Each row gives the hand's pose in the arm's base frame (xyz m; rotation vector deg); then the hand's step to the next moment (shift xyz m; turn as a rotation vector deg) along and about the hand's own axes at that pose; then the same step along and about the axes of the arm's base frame.
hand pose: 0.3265 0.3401 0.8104 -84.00 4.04 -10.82
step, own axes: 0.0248 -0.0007 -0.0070 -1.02 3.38 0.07
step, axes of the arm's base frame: 0.0232 -0.0111 0.0016 -0.71 0.56 -3.41
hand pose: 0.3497 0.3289 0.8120 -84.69 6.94 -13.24
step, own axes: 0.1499 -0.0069 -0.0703 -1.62 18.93 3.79
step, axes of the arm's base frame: 0.1296 -0.1029 0.0095 0.77 5.48 -18.57
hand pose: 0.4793 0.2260 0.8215 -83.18 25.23 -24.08
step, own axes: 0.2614 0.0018 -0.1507 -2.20 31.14 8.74
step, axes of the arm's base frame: 0.1428 -0.2650 -0.0206 2.99 10.90 -30.38
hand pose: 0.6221 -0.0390 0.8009 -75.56 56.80 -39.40
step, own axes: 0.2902 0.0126 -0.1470 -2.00 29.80 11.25
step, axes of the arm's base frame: -0.0023 -0.3191 -0.0643 5.46 11.67 -29.20
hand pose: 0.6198 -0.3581 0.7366 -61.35 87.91 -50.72
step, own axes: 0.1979 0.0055 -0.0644 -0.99 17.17 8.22
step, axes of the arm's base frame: -0.0804 -0.1838 -0.0557 4.83 6.55 -17.24
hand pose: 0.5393 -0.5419 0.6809 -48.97 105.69 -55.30
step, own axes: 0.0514 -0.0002 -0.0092 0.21 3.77 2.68
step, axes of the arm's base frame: -0.0285 -0.0407 -0.0159 1.68 0.84 -4.23
